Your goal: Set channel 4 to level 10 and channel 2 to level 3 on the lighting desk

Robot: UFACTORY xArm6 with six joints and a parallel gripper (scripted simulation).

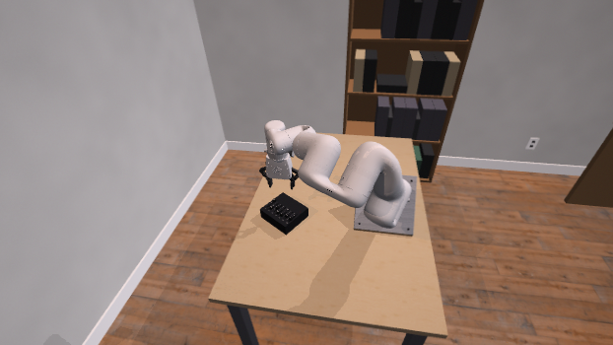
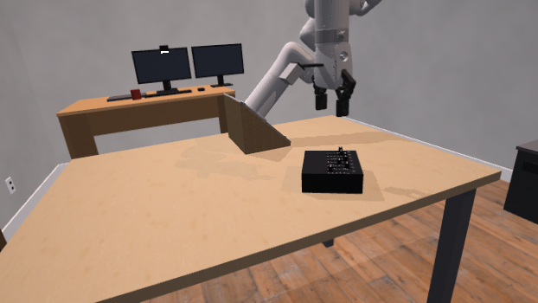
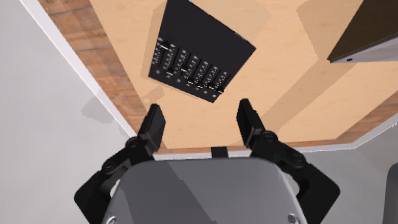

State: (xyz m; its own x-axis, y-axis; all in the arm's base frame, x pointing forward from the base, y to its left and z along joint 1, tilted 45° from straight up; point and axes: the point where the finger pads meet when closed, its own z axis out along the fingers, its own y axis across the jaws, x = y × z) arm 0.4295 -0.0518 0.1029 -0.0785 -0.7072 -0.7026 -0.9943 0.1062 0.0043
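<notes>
My hand is 60 mm short of the channel 2 cap, 10 mm to the right of it and 130 mm above it. The rest, counted from my hand: channel 3 cap 30 mm ahead, 130 mm below; then channel 4 cap 20 mm ahead, 30 mm to the left, 130 mm below; then channel 1 cap 50 mm ahead, 40 mm to the right, 130 mm below.
</notes>
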